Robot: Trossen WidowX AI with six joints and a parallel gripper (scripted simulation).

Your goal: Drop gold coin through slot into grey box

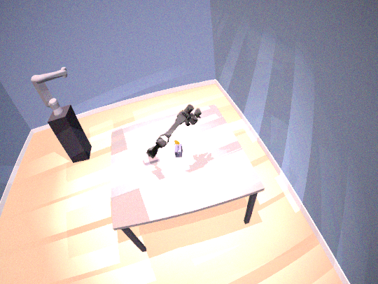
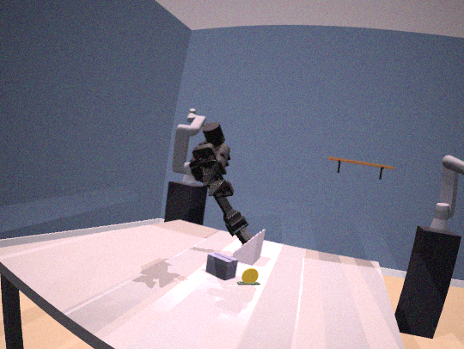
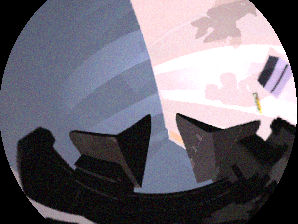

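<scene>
Right now my gripper tip is 230 mm past the gold coin, 80 mm to the right of it and 300 mm above it.
</scene>
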